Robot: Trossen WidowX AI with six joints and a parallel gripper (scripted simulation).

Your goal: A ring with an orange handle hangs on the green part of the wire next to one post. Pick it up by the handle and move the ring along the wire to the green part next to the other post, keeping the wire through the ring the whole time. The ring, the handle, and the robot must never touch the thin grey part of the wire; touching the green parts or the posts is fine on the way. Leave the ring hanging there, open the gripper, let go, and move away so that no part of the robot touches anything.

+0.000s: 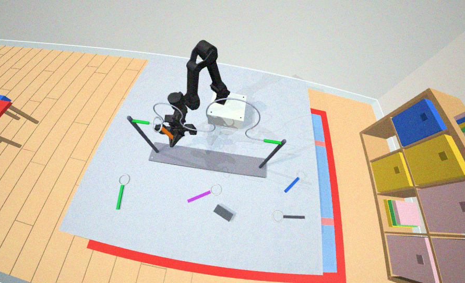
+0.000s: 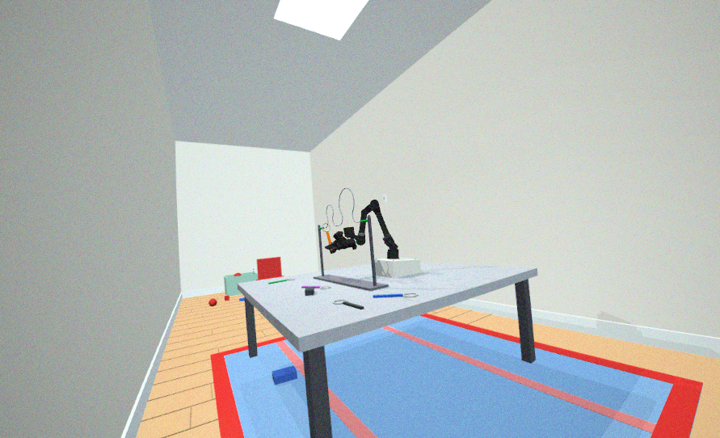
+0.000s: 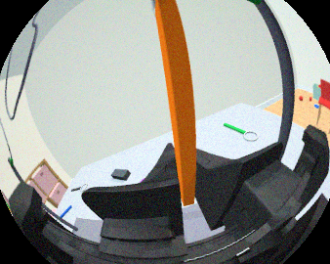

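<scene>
My gripper tip is 3 cm past the orange-handled ring, 3 cm to the left of it and 8 cm below it. From my gripper tip the other things lie so: green-handled ring: 24 cm ahead, 22 cm to the right, 20 cm below; then dark block: 17 cm ahead, 31 cm to the left, 19 cm below; then purple-handled ring: 10 cm ahead, 20 cm to the left, 20 cm below.
</scene>
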